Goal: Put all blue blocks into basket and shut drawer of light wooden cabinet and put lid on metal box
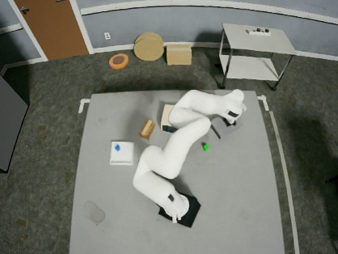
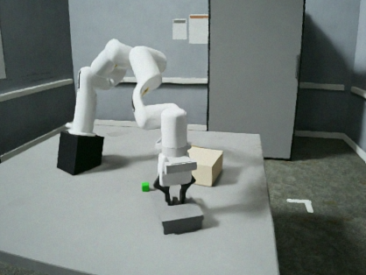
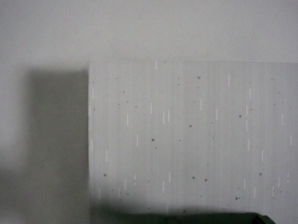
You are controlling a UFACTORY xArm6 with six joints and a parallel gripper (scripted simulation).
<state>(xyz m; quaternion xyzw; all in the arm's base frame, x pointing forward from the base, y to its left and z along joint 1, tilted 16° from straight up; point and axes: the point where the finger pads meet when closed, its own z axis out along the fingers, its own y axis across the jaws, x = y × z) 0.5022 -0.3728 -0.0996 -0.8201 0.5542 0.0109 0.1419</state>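
The lid lies 2 cm below my hand. Also, from my hand: light wooden cabinet 32 cm to the left, 6 cm ahead, 3 cm below; then metal box 5 cm below; then green block 16 cm to the left, 14 cm behind, 6 cm below.
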